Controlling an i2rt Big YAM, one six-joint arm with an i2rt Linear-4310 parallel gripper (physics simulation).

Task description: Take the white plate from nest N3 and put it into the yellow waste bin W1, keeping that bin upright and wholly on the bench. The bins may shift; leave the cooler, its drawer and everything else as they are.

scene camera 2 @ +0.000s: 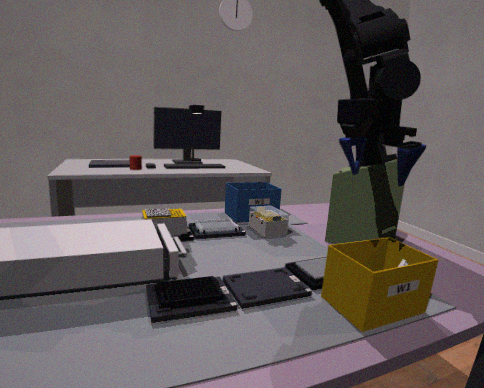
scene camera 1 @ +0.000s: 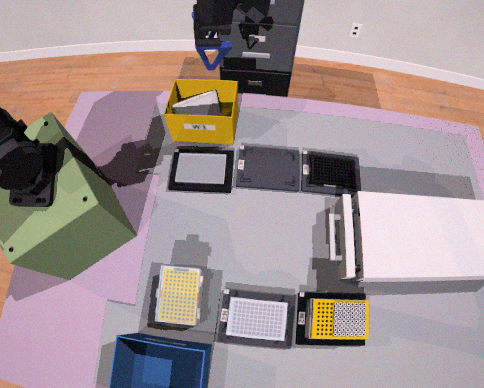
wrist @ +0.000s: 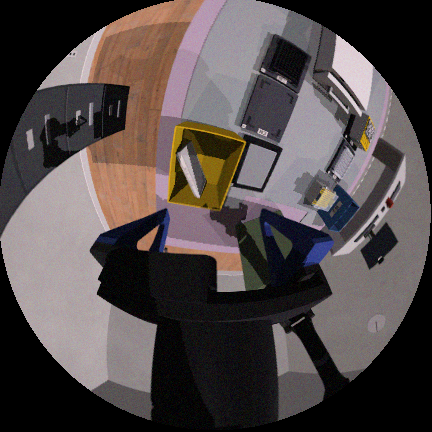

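Seen in the pictures: gripper, fingertip midpoint: [scene camera 2: 376, 179] [scene camera 1: 208, 56] [wrist: 214, 213]; arm's base, origin of the base link: [scene camera 2: 374, 163] [scene camera 1: 35, 175].
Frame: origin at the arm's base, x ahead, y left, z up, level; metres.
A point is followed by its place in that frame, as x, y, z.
The yellow waste bin W1 [scene camera 1: 200, 128] @[0.305, 0.210, -0.187] [scene camera 2: 350, 285] @[0.403, 0.277, -0.186] [wrist: 231, 172] @[0.318, 0.212, -0.145] stands upright on the bench at its far left corner in scene camera 1. The white plate [scene camera 1: 197, 101] @[0.297, 0.301, -0.180] [scene camera 2: 403, 263] @[0.251, 0.290, -0.167] [wrist: 192, 170] @[0.294, 0.297, -0.192] lies inside the bin, tilted on edge against the wall. Nest N3 [scene camera 1: 268, 167] @[0.477, 0.111, -0.244] [scene camera 2: 266, 287] @[0.488, 0.129, -0.244] [wrist: 270, 107] @[0.480, 0.117, -0.244] is a dark, empty nest beside the bin. My gripper [scene camera 2: 378, 175] @[0.346, 0.257, 0.011] [wrist: 214, 213] @[0.346, 0.257, 0.011] is open and empty. It hangs well above the bin, apart from the plate. In scene camera 1 part of the gripper shows at the top, with a blue finger.
A framed grey pad [scene camera 1: 201, 168] @[0.302, 0.117, -0.236] lies just in front of the bin. A black plate [scene camera 1: 331, 170] @[0.643, 0.087, -0.233] sits in a nest beside N3. The white cooler [scene camera 1: 420, 237] @[0.812, -0.133, -0.172] stands at the right. The blue bin [scene camera 1: 195, 365] @[0.270, -0.361, -0.252] [scene camera 2: 240, 202] @[0.296, -0.313, -0.181], a yellow tip box [scene camera 1: 179, 295] @[0.254, -0.206, -0.186] and two more nests with labware stand opposite.
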